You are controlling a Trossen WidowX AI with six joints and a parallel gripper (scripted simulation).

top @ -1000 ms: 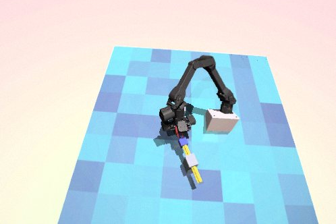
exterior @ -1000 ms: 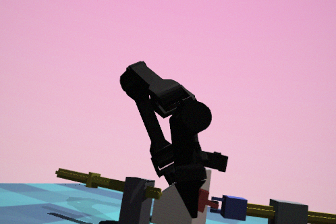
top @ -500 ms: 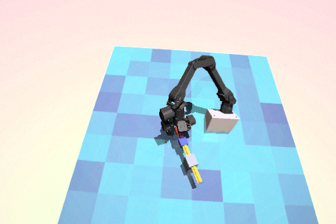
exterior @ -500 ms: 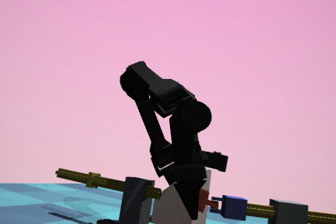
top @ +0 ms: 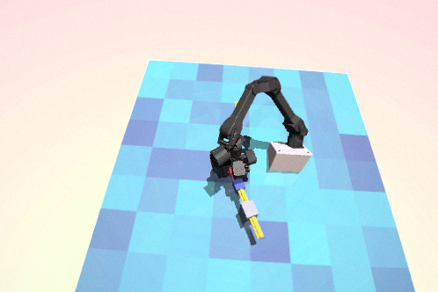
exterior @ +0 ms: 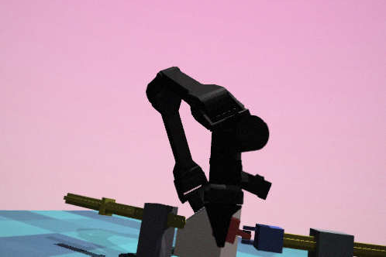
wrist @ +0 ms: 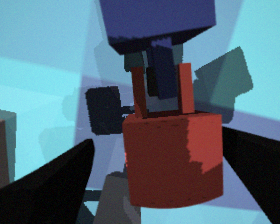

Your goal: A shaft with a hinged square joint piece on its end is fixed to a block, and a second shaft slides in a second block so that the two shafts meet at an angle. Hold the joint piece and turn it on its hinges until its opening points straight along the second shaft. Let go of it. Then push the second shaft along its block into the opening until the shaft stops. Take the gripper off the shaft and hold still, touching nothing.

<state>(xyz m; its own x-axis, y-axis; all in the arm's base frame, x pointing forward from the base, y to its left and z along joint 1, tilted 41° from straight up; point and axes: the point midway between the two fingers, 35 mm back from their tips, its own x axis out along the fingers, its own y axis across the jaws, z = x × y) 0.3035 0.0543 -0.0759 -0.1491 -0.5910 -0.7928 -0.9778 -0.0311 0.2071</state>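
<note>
Right now my gripper tip is 1 cm to the right of the red joint piece and 3 cm below it.
</note>
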